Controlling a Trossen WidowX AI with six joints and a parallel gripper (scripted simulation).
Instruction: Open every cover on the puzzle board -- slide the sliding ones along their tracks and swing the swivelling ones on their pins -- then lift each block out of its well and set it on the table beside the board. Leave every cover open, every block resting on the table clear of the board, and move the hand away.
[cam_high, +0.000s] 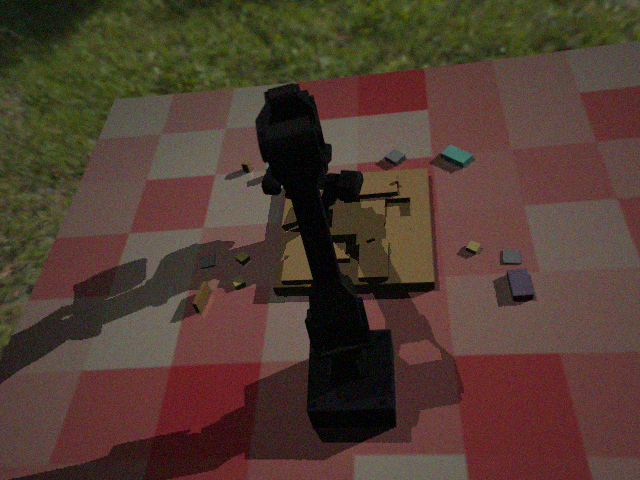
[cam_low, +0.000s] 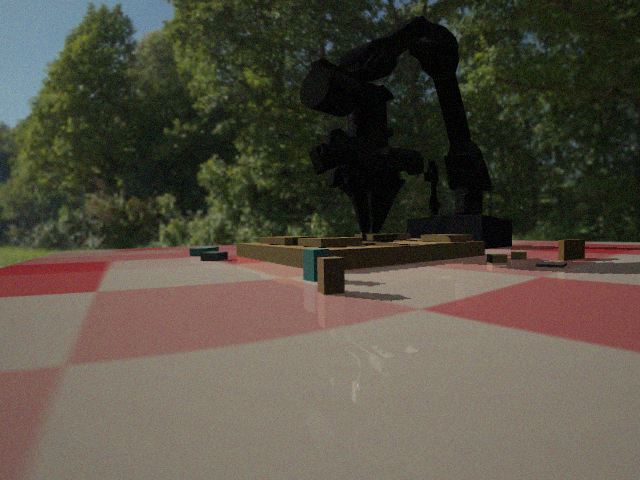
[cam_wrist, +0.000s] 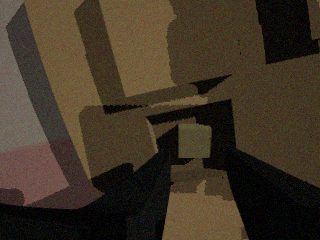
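The tan puzzle board lies 50 mm to the right of my gripper tip, 30 mm behind it and 20 mm below it. Round my gripper tip: brown slab (220 mm to the left, 170 mm behind, 20 mm below); teal cube (160 mm ahead, 120 mm to the left, 20 mm below); purple block (350 mm to the right, 190 mm behind, 30 mm below).
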